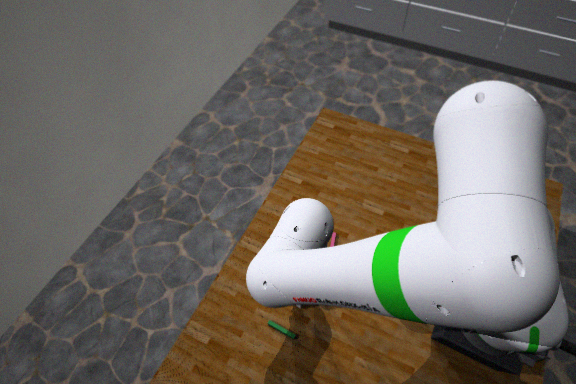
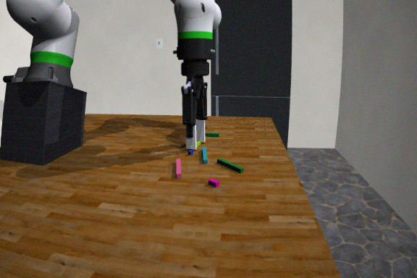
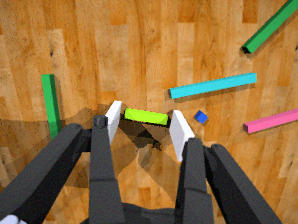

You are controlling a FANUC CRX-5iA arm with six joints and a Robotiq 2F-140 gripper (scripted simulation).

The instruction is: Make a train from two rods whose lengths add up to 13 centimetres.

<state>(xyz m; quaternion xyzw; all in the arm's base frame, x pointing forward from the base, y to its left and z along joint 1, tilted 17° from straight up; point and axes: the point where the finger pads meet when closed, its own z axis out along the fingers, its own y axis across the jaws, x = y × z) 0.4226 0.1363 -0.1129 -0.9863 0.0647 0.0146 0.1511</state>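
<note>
Right now my hand is 30 mm above the lime rod. Also, from my hand: small blue rod 70 mm to the right, 30 mm below; pink rod 170 mm to the right, 30 mm below; turquoise rod 80 mm to the right, 40 mm ahead, 30 mm below.
</note>
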